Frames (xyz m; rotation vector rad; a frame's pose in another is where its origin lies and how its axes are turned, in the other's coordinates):
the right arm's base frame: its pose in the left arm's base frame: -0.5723 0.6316 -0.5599 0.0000 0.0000 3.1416
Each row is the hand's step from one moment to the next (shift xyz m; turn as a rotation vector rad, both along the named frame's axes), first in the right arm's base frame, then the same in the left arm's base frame.
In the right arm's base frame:
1: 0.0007 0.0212 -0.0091 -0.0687 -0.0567 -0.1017
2: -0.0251 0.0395 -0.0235 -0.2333 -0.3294 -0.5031
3: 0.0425 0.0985 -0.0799 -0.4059 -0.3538 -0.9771
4: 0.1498 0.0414 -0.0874 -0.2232 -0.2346 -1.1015
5: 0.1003 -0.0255 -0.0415 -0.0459 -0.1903 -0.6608
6: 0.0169 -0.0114 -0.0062 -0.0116 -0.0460 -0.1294
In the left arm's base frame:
1: -0.0007 -0.0212 -0.0091 0.0687 0.0567 -0.1017
2: 0.0251 -0.0395 -0.0235 0.2333 0.3294 -0.5031
3: -0.0425 -0.0985 -0.0799 0.4059 0.3538 -0.9771
4: -0.1498 -0.0414 -0.0874 0.2232 0.2346 -1.1015
5: -0.1003 0.0255 -0.0415 0.0459 0.1903 -0.6608
6: -0.0169 0.0114 -0.0062 0.0116 0.0460 -0.1294

